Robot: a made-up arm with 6 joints. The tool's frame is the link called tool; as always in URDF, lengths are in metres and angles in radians. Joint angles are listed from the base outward. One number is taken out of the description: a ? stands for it. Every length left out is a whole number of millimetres.
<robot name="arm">
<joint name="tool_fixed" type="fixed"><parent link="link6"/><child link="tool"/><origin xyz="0 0 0" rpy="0 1.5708 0"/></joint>
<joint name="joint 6" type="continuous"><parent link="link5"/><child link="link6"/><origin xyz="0 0 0" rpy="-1.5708 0 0"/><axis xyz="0 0 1"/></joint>
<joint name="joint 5" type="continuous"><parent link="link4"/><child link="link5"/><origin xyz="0 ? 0" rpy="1.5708 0 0"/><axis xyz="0 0 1"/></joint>
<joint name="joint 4" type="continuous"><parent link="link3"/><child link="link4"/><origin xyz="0.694 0 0" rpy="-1.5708 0 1.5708"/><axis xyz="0 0 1"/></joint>
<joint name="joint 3" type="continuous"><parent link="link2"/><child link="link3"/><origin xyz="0 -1.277 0" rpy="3.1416 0 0"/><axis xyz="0 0 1"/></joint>
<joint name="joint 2" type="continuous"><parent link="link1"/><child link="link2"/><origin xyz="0 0 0" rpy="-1.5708 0 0"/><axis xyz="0 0 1"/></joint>
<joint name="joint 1" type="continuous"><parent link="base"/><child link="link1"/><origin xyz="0 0 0.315" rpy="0 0 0"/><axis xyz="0 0 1"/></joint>
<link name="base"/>
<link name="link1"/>
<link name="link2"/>
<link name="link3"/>
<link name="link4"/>
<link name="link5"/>
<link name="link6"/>
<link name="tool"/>
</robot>
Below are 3 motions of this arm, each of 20 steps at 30 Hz.
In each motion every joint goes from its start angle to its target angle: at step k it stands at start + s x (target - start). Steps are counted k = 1, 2, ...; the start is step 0. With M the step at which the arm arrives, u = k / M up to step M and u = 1 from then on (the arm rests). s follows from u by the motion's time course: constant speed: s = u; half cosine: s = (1 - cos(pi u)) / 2; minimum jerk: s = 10 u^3 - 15 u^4 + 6 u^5.
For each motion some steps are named. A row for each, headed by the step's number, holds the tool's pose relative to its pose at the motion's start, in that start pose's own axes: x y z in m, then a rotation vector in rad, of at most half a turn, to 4 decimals.
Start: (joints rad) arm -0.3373 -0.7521 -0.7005 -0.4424 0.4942 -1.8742
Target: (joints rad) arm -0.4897 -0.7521 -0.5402 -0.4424 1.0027 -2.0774
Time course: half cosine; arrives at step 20
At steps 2, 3, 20:
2: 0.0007 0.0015 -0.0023 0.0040 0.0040 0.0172
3: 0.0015 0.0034 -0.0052 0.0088 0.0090 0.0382
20: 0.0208 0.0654 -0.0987 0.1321 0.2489 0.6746

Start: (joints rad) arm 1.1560 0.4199 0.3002 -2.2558 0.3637 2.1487
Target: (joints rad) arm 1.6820 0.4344 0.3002 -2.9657 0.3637 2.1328
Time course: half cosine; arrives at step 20
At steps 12, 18, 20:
12: -0.2765 0.4078 -0.0232 0.3010 0.2347 0.3913
18: -0.4545 0.5537 -0.0372 0.4269 0.4015 0.5589
20: -0.4688 0.5633 -0.0383 0.4358 0.4155 0.5708

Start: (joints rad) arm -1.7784 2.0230 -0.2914 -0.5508 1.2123 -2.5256
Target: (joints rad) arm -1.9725 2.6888 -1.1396 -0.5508 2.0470 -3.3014
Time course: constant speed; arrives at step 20
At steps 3, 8, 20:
3: -0.0676 -0.0003 0.1343 0.0263 -0.0929 -0.0021
8: -0.2036 0.0212 0.2973 0.0651 -0.2348 -0.0196
20: -0.4691 0.1355 0.4040 0.1876 -0.5604 -0.1497

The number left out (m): -0.267
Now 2 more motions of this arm.
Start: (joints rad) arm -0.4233 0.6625 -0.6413 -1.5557 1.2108 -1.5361
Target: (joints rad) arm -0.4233 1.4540 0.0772 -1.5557 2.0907 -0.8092
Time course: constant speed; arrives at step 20
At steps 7, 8, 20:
7: 0.1085 -0.2763 -0.1619 -0.2775 -0.0549 0.3037
8: 0.1251 -0.3193 -0.1780 -0.3166 -0.0685 0.3463
20: 0.3316 -0.8658 -0.2196 -0.7536 -0.3437 0.8331

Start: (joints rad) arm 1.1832 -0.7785 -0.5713 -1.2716 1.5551 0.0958
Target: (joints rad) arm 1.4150 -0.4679 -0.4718 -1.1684 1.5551 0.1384
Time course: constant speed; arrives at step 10
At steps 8, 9, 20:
8: 0.0201 0.0476 -0.2471 -0.1321 0.2220 0.0834
9: 0.0152 0.0515 -0.2791 -0.1470 0.2502 0.0965
20: 0.0086 0.0549 -0.3110 -0.1615 0.2784 0.1103

